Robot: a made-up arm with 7 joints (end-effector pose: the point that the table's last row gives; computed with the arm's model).
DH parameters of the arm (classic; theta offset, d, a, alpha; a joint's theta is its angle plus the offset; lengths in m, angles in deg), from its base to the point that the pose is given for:
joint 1: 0 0.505 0 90
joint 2: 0 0.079 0 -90
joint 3: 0 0.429 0.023 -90
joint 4: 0 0.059 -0.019 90
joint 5: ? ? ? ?
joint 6: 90 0.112 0.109 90
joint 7: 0 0.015 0 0
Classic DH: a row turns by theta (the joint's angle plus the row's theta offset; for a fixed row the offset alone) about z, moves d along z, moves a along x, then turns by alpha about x.
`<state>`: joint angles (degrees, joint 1 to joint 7).
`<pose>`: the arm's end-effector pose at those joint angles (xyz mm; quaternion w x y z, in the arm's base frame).
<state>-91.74 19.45 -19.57 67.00 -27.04 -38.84 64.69</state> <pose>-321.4 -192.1 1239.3 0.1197 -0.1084 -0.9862 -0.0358</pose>
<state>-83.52 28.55 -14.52 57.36 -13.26 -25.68 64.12</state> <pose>-251.3 -80.9 1328.2 0.1071 0.0664 -0.9539 0.2722</pose>
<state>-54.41 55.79 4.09 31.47 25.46 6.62 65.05</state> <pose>-389.5 378.6 1271.9 0.2101 -0.4259 0.3081 -0.8244</pose>
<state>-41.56 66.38 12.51 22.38 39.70 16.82 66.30</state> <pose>-584.6 439.5 1114.6 0.3735 -0.4563 -0.0348 -0.8069</pose>
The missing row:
joint 5: 0 0.43 0 90
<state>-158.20 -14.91 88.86 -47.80 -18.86 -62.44 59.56</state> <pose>-391.2 247.3 1234.2 0.0799 -0.1180 0.7992 -0.5839</pose>
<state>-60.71 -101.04 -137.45 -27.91 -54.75 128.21 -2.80</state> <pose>363.4 -505.3 110.9 0.1620 0.2826 0.9409 -0.0928</pose>
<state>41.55 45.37 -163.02 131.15 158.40 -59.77 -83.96</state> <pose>-13.3 -540.0 378.3 0.0572 -0.1122 -0.1675 0.9778</pose>
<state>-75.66 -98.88 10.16 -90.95 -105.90 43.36 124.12</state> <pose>78.9 -379.0 964.4 0.4634 -0.3674 -0.2784 0.7568</pose>
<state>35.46 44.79 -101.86 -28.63 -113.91 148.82 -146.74</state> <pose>-333.9 -108.0 1140.4 0.2069 -0.0884 0.0801 -0.9711</pose>
